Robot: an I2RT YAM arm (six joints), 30 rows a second.
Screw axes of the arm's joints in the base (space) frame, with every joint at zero. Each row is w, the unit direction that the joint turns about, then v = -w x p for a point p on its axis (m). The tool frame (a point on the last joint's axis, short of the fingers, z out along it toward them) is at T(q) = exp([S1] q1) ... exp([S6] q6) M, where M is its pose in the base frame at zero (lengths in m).
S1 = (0, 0, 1, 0, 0, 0)
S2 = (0, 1, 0, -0.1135, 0, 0.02)
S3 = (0, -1, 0, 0.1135, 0, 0.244)
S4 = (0, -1, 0, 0.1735, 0, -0.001)
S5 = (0, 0, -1, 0, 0.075, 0)
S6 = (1, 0, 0, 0, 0.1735, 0)
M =
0 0 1 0.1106
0 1 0 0
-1 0 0 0.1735
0 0 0 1
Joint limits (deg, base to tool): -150..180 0..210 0..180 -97..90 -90..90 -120..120
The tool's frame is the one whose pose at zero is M.
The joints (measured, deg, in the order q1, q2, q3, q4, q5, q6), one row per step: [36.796 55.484 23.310 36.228 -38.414 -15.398]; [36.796 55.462 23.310 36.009 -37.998 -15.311]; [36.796 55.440 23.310 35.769 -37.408 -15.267]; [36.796 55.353 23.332 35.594 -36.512 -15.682]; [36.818 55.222 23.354 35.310 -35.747 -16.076]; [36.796 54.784 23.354 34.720 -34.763 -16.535]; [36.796 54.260 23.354 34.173 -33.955 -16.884]
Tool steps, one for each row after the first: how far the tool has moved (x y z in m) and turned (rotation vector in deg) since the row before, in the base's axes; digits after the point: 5 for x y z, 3 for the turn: [0.00023 -0.00008 -0.00030 -0.073 0.259 -0.410]; [0.00033 -0.00011 -0.00034 -0.088 0.240 -0.586]; [0.00040 -0.00026 0.00013 -0.110 -0.311 -0.915]; [0.00018 -0.00024 0.00008 -0.156 -0.243 -0.761]; [-0.00020 -0.00087 0.00043 -0.186 -0.280 -1.026]; [-0.00055 -0.00093 0.00077 -0.089 -0.284 -0.823]
